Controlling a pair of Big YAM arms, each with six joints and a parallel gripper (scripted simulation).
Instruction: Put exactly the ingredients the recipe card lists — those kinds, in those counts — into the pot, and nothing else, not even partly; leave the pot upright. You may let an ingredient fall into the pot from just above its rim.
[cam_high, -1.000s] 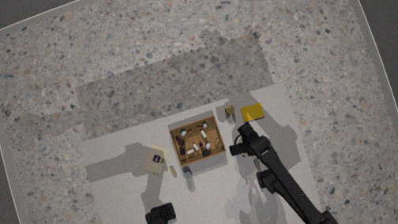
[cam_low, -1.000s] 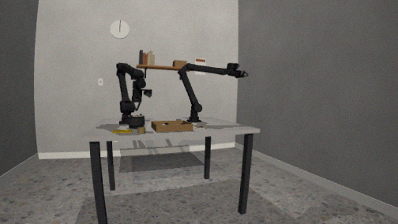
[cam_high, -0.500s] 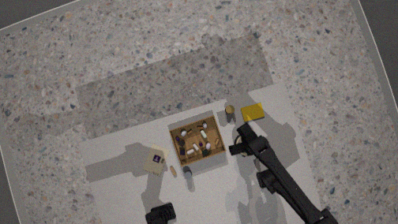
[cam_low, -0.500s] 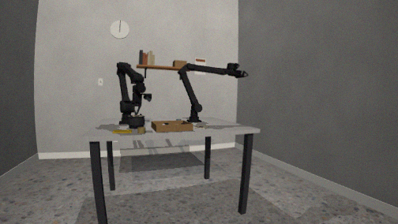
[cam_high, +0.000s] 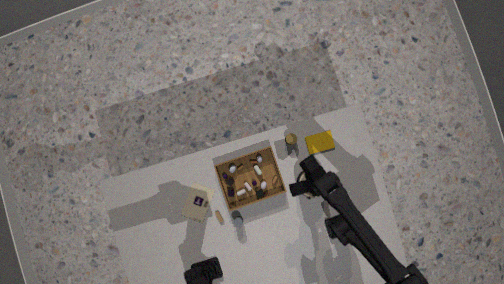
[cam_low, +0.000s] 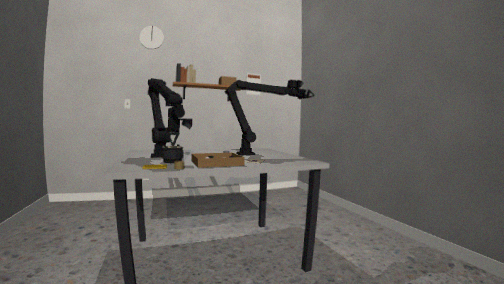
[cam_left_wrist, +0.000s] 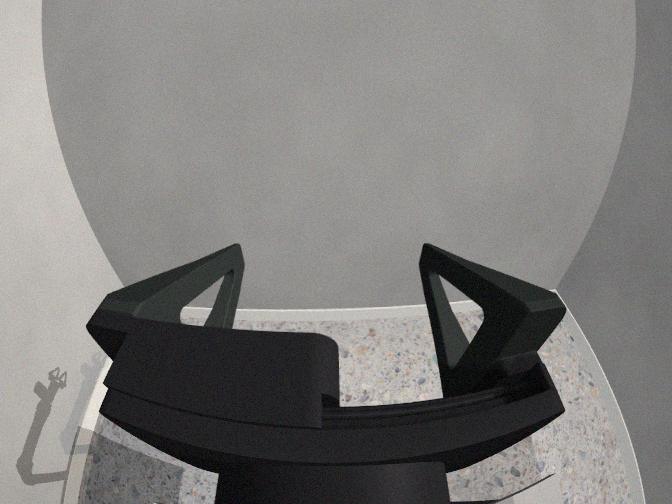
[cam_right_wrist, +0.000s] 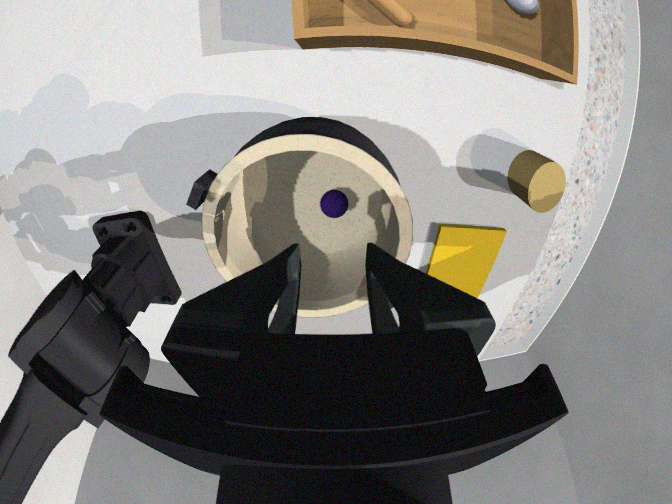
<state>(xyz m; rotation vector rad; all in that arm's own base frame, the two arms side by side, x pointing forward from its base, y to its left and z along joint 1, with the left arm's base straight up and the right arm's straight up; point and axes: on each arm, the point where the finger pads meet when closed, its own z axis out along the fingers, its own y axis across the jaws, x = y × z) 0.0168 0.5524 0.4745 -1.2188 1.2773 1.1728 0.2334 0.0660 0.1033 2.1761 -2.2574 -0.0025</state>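
Note:
Right now my right hand is 230 mm to the right of the wooden crate, 90 mm above it and 80 mm short of it. From my right hand the other things lie so: dark pot (50 mm below, 30 mm behind, 10 mm to the right); yellow block (130 mm ahead, 100 mm to the right, 100 mm below); brass cylinder (180 mm ahead, 90 mm below, 20 mm to the left).

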